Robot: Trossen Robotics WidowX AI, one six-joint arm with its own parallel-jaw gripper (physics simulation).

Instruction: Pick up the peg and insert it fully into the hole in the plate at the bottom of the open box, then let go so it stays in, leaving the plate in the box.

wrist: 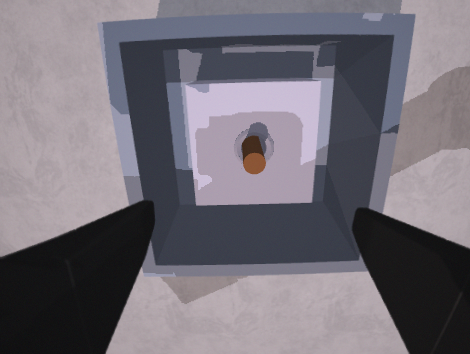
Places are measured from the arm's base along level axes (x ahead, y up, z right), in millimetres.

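Pixels of known places: gripper, fingertip midpoint: (255, 215).
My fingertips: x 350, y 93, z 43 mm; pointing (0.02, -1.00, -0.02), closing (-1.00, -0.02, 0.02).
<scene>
For each thing: its middle in the pictures, then the offset to it from my fingertips. Level surfaces: height alone.
- orange-brown peg, body centre: (251, 145) dx -3, dy -106, dz -2 mm
- pale plate, body centre: (252, 139) dx -5, dy -120, dz +0 mm
- open blue-grey box, body centre: (253, 144) dx -5, dy -105, dz +0 mm
- Pale mottled table surface, its level: dy -154 mm
An orange-brown peg (254, 157) stands upright in the ringed hole at the middle of the pale plate (255, 97). Its lower end is inside the ring and hidden; its upper part sticks up above the plate. The plate lies flat on the bottom of the open blue-grey box (260, 25). My gripper (255, 215) is open and empty, its two black fingers wide apart above the box, at the lower left and lower right of the view. The peg is apart from both fingers and below them.
The box's walls rise on all four sides around the plate. Pale mottled table surface (50, 125) surrounds the box, with darker shadows at the right, at the top and below the near rim.
</scene>
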